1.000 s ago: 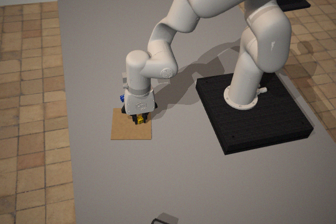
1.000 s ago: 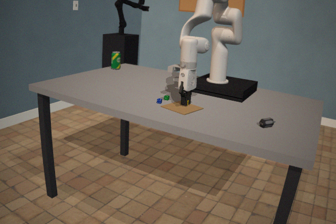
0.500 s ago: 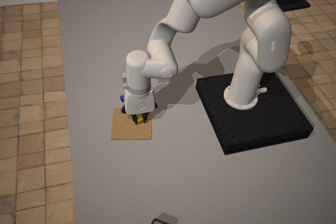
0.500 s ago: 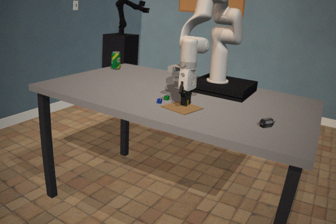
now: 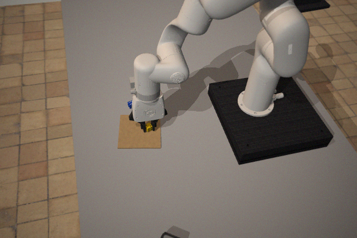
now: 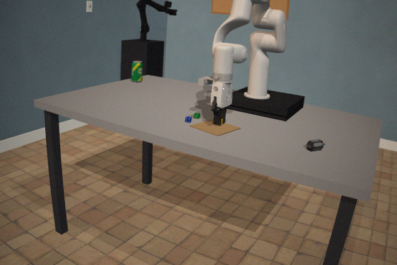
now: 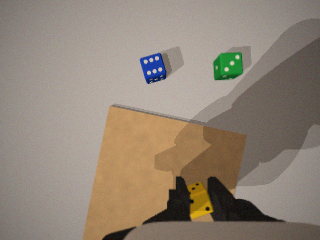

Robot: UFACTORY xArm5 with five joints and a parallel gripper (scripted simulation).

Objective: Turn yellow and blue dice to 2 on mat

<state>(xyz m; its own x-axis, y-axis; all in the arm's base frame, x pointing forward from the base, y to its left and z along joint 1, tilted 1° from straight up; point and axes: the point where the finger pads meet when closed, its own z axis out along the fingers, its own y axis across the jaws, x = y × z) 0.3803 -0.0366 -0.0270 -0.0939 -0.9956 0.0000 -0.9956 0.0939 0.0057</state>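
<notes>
Now: the yellow die 10 mm below my hand. Round my hand: blue die: 30 mm ahead, 120 mm to the right, 20 mm below; green die: 40 mm behind, 120 mm to the right, 20 mm below; mat: 30 mm ahead, 30 mm below.
</notes>
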